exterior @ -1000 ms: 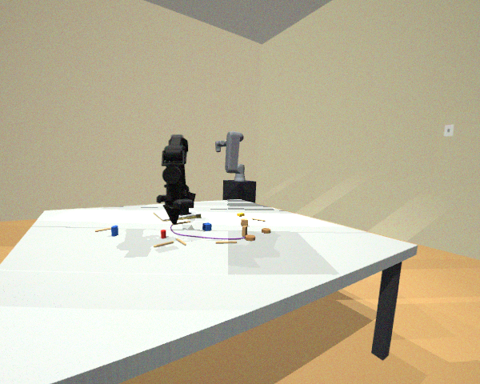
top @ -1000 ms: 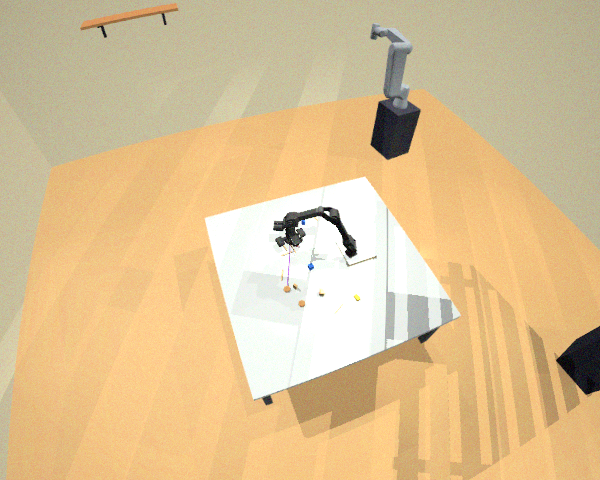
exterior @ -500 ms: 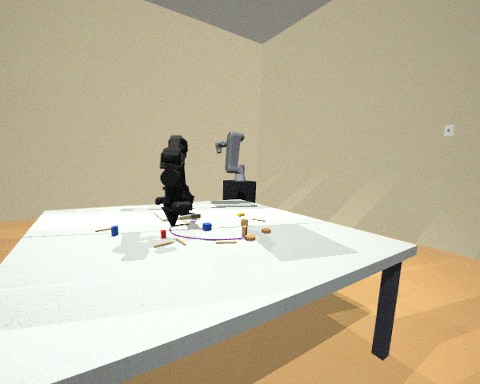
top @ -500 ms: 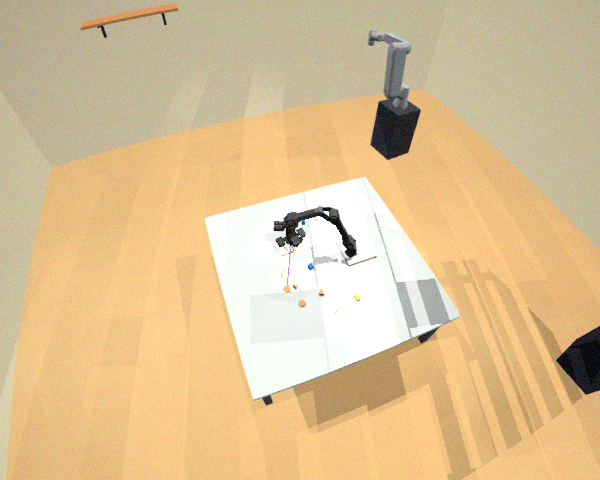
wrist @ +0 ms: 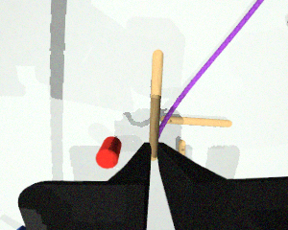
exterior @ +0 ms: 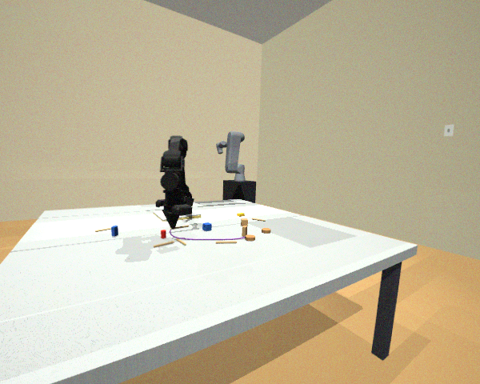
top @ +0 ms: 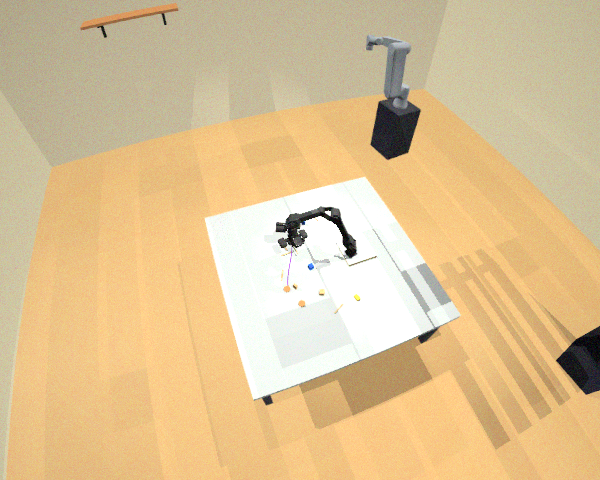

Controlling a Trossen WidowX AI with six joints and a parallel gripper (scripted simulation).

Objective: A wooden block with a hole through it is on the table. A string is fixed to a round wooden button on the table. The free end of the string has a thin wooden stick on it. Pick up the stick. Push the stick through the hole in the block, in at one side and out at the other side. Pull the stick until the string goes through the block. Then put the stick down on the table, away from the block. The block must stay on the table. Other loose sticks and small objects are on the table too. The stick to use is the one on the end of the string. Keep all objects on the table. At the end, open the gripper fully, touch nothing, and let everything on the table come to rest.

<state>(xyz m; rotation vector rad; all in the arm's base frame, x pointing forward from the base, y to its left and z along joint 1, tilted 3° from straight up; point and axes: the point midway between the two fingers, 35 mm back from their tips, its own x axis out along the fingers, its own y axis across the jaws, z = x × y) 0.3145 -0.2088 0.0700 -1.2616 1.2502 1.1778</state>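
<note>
Right now the red cylinder is 4 cm behind my gripper tip, 3 cm below it and 2 cm to the right of it. Round my gripper tip: blue block (18 cm to the left, 3 cm below, 3 cm behind); then round wooden button (24 cm to the left, 17 cm ahead, 3 cm below); then thin wooden stick (1 cm to the left).
</note>
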